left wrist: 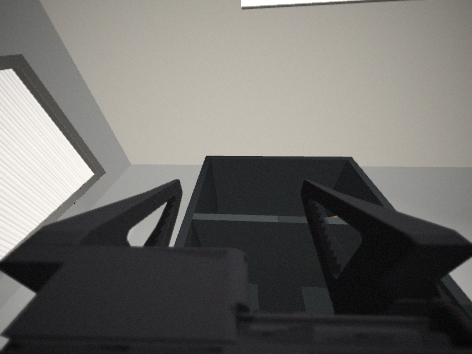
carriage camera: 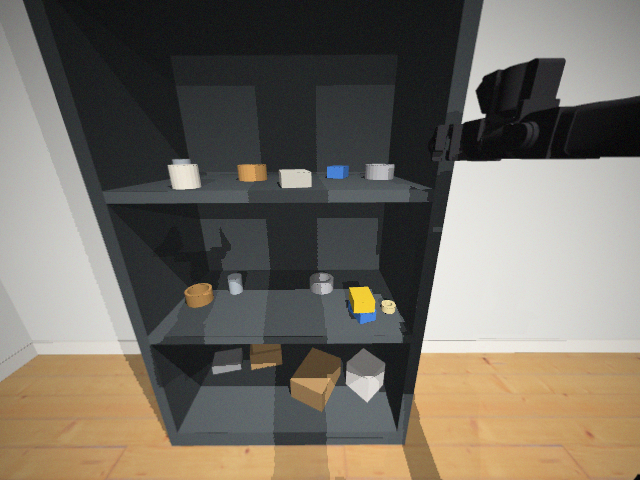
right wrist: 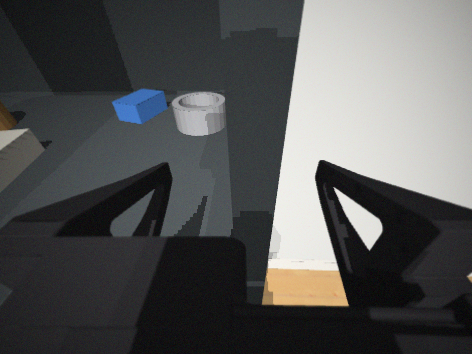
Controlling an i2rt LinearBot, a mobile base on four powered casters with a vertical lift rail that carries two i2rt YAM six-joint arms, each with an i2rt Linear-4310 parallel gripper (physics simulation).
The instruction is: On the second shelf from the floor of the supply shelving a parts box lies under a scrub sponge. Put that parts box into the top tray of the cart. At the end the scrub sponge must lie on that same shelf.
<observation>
I see my left gripper (left wrist: 241,186), my right gripper (carriage camera: 449,145), a blue parts box (right wrist: 138,107) and a dark supply shelving (carriage camera: 307,92).
My right gripper also shows in the right wrist view (right wrist: 242,169). The dark supply shelving is seen too in the left wrist view (left wrist: 252,203) and in the right wrist view (right wrist: 69,69).
</observation>
